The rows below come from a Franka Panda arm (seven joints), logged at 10 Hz.
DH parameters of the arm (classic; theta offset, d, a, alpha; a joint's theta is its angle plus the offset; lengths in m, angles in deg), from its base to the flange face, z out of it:
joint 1: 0 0.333 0 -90
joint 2: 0 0 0 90
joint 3: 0 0.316 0.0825 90
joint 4: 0 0 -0.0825 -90
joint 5: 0 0.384 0 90
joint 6: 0 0 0.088 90
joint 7: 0 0.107 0 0
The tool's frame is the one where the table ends.
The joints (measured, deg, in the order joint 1, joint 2, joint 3, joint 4, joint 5, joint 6, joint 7), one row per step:
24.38, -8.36, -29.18, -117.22, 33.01, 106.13, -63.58
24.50, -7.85, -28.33, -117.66, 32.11, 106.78, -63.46
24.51, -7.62, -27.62, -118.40, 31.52, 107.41, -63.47
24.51, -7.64, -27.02, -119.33, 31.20, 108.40, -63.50
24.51, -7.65, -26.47, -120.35, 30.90, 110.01, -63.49
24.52, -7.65, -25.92, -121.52, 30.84, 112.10, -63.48
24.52, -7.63, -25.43, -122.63, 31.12, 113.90, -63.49
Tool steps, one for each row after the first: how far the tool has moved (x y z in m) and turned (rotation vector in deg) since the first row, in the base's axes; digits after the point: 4 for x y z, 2 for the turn. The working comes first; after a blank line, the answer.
Tool pose at each row, in the base's axes (x y z in m, rotation vector in deg; the steps are taken from these numbers as rounded here):
0.5166, -0.0104, 0.5057, -133.90, -60.44, -21.83
0.5176, -0.0023, 0.4983, -134.49, -61.73, -20.40
0.5169, 0.0038, 0.4909, -134.80, -62.61, -19.28
0.5157, 0.0084, 0.4846, -135.11, -63.11, -18.85
0.5152, 0.0118, 0.4781, -135.81, -63.40, -18.97
0.5150, 0.0151, 0.4710, -136.64, -63.39, -19.56
0.5144, 0.0183, 0.4641, -137.16, -63.09, -20.11

0.0010, 0.0081, -0.0074, -1.29, 0.44, 0.84
0.0003, 0.0142, -0.0148, -2.12, 0.85, 1.48
-0.0009, 0.0188, -0.0211, -2.67, 0.92, 1.74
-0.0014, 0.0222, -0.0276, -3.35, 0.60, 1.61
-0.0016, 0.0255, -0.0347, -3.94, 0.04, 1.14
-0.0022, 0.0287, -0.0416, -4.15, -0.33, 0.64

